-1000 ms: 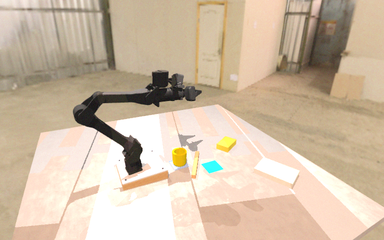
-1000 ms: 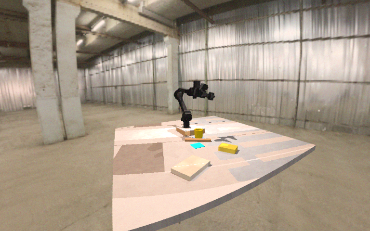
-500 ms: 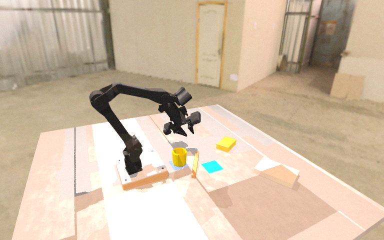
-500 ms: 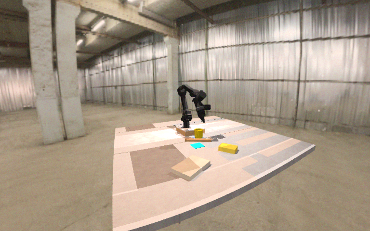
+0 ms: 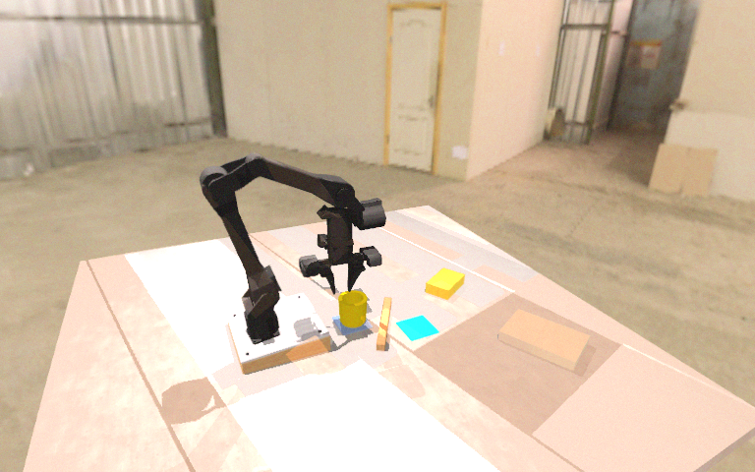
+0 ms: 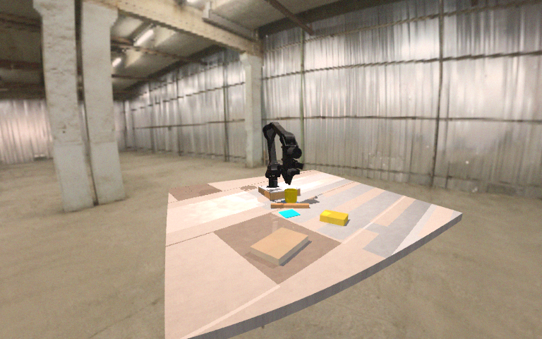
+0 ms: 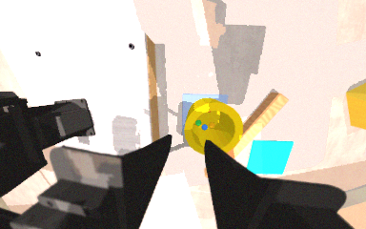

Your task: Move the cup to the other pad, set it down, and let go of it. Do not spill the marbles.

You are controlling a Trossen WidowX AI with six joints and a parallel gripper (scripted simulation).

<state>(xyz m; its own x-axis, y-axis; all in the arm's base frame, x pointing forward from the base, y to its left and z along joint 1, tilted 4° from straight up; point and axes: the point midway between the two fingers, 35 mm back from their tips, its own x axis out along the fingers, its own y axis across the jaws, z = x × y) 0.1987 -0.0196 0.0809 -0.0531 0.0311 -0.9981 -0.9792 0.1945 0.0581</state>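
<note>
Right now my gripper tip is 6 cm above the yellow cup and 3 cm short of it. Also, from my gripper tip: flat pale slab: 39 cm ahead, 30 cm to the right, 8 cm below; then thin wooden bar: 10 cm below, 9 cm ahead, 5 cm to the right; then cyan pad: 16 cm ahead, 10 cm to the right, 10 cm below.
</note>
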